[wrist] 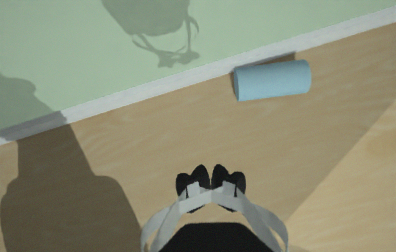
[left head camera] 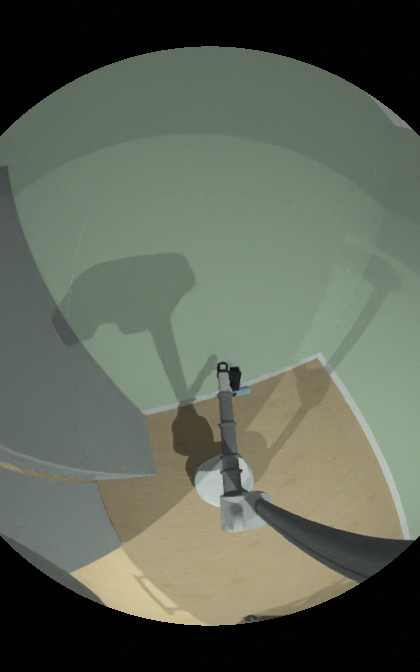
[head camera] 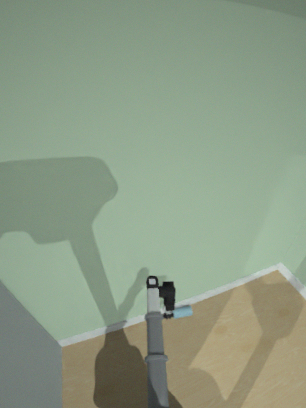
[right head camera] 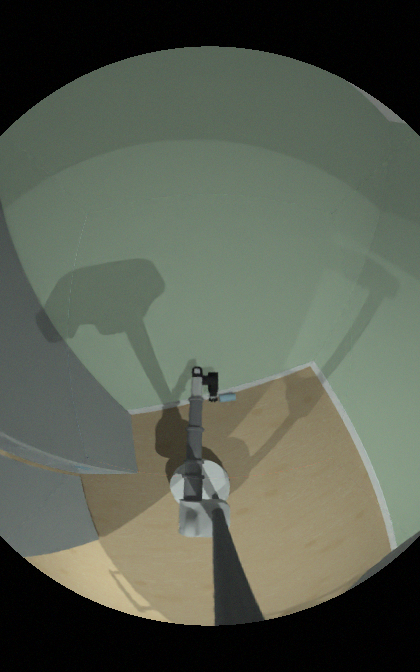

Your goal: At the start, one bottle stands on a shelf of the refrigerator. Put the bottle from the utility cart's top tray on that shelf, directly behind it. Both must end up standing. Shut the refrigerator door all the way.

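Places are measured from the robot's base along level axes (x ahead, y left, z up), in centimetres.
Pixels of known places: gripper, fingertip midpoint: (wrist: 210, 179) (head camera: 168, 317) (right head camera: 212, 400).
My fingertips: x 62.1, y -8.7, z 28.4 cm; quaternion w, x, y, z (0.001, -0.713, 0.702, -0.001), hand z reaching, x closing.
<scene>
Behind a point stands the place of what it marks.
A light blue cylinder (head camera: 183, 311) @[z 3.9, x 75.8, y -22.3 cm] (left head camera: 243, 391) @[z 3.6, x 75.1, y -23.3 cm] (right head camera: 227, 397) @[z 3.7, x 75.1, y -22.1 cm] (wrist: 273, 80) @[z 4.1, x 76.2, y -21.6 cm] lies on its side on the floor against the skirting of the green wall; I cannot tell whether it is one of the bottles. My gripper (head camera: 169, 315) @[z 28.4, x 62.1, y -8.7 cm] (left head camera: 235, 394) @[z 28.4, x 62.1, y -8.7 cm] (right head camera: 213, 399) @[z 28.4, x 62.1, y -8.7 cm] (wrist: 210, 179) @[z 28.4, x 62.1, y -8.7 cm] is shut, with its black fingertips together and nothing between them. In the wrist view it is below and left of the cylinder, apart from it in the picture. The two bottles cannot be made out standing in any view. The refrigerator's shelves and the utility cart do not show.
A large grey panel (head camera: 25, 350) @[z 49.6, x 39.1, y 61.6 cm] (left head camera: 75, 400) @[z 97.5, x 28.9, y 58.7 cm] (right head camera: 60, 400) @[z 91.6, x 28.1, y 58.5 cm] stands at the left; I cannot tell what it belongs to. The green wall (head camera: 200, 150) @[z 125.0, x 83.0, y -21.5 cm] (left head camera: 250, 275) @[z 113.2, x 80.6, y -13.0 cm] is in front and turns a corner at the right. White skirting (wrist: 150, 90) @[z 4.8, x 74.8, y 2.6 cm] runs along its foot. My arm's shadow falls on wall and floor.
</scene>
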